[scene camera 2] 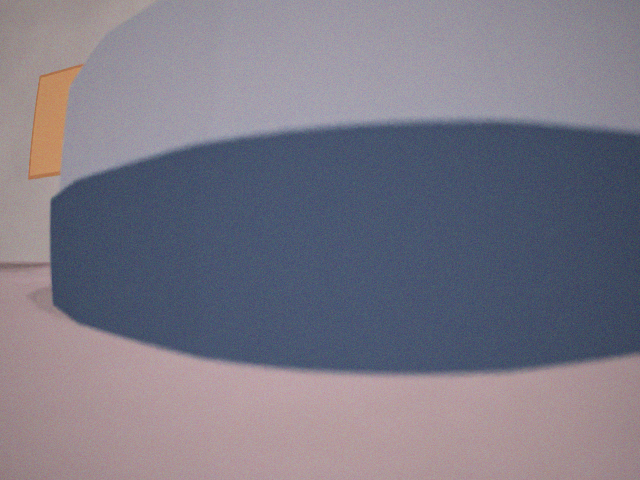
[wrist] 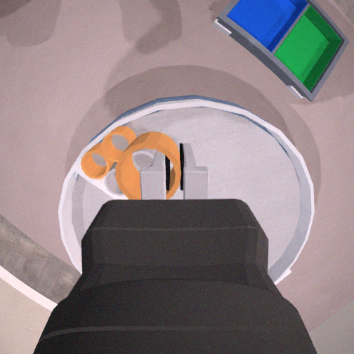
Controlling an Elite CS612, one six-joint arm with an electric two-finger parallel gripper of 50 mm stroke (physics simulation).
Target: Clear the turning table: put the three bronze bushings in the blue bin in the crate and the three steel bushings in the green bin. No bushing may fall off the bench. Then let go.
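Observation:
In the wrist view my gripper (wrist: 174,157) is shut on the wall of a bronze bushing (wrist: 128,171), one finger inside its bore and one outside, held above the turning table (wrist: 245,150). Two more bronze bushings (wrist: 127,132) (wrist: 90,170) lie side by side at the table's left. A steel bushing (wrist: 114,182) lies beside them, and another (wrist: 143,160) shows through the held bushing's bore. A third steel one cannot be made out. At the upper right are the blue bin (wrist: 265,22) and green bin (wrist: 302,47); no bushing shows in their visible parts.
The crate (wrist: 262,55) has raised grey walls and is cut off by the upper edge of the wrist view. The turning table has a raised white rim. In scene camera 2, a large blue and grey rounded body (scene camera 2: 336,248) blocks most of the view; an orange panel (scene camera 2: 49,124) is behind it.

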